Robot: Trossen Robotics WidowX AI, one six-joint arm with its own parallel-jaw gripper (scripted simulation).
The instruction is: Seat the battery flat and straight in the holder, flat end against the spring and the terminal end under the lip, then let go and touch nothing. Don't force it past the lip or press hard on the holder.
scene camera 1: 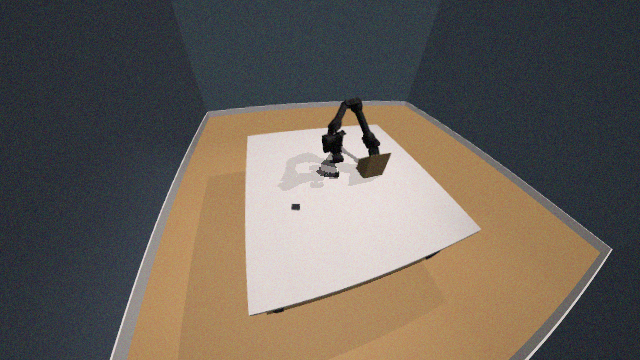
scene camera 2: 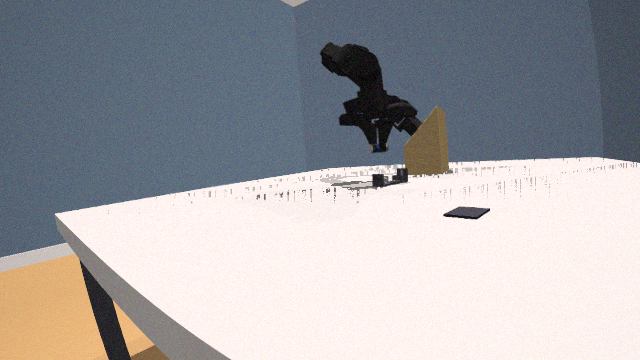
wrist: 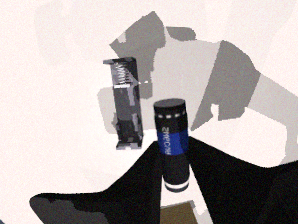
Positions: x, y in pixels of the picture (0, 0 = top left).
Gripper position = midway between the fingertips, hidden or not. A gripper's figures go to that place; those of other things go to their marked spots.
The gripper [wrist: 172, 144]: 0.10 m from the lens. A battery [wrist: 170, 118]: 0.08 m from the lens.
